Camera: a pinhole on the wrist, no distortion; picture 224 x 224 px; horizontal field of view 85.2 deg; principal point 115.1 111.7 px. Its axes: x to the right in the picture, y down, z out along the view. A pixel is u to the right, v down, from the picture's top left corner.
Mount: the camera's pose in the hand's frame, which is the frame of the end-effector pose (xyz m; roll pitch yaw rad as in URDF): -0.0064 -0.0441 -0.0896 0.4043 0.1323 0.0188
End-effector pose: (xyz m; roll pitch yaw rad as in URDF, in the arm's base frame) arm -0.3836 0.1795 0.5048 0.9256 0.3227 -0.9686
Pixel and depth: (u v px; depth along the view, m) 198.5 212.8 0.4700
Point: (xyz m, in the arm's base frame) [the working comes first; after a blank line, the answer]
In the camera's frame: 0.3218 0.3901 0.4700

-0.3351 -0.3779 0.7418
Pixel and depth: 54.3 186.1 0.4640
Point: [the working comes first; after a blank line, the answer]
In the camera's frame: -0.2316 0.2834 0.4640

-0.7143 0.0244 0.8516
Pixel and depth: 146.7 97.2 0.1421
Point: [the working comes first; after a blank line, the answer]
In the camera's frame: 0.0369 -0.0169 0.1421

-0.4468 0.1097 0.4191
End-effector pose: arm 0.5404 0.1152 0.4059 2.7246 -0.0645 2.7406
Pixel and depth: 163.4 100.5 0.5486
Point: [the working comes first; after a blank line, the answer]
In the camera's frame: 0.2175 -0.0504 0.5486

0.2079 0.1165 -0.0281
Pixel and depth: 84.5 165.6 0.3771
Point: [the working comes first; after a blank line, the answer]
In the camera's frame: -0.0947 0.1669 0.3771

0.6020 0.1955 0.0843
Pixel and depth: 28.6 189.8 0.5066
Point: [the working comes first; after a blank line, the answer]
In the camera's frame: -0.3598 0.3248 0.5066

0.8794 0.2614 -0.0907
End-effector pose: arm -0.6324 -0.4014 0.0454 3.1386 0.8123 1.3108
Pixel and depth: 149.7 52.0 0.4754
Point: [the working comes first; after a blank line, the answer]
In the camera's frame: 0.1350 -0.2330 0.4754

-1.0709 -0.3337 -0.2482
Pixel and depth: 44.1 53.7 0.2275
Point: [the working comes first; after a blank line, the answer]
In the camera's frame: -0.1326 -0.1083 0.2275

-0.8968 -0.4814 0.0625
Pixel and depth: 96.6 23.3 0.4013
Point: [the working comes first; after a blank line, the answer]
In the camera's frame: -0.0610 -0.2913 0.4013

-1.1228 -0.4181 -0.0546
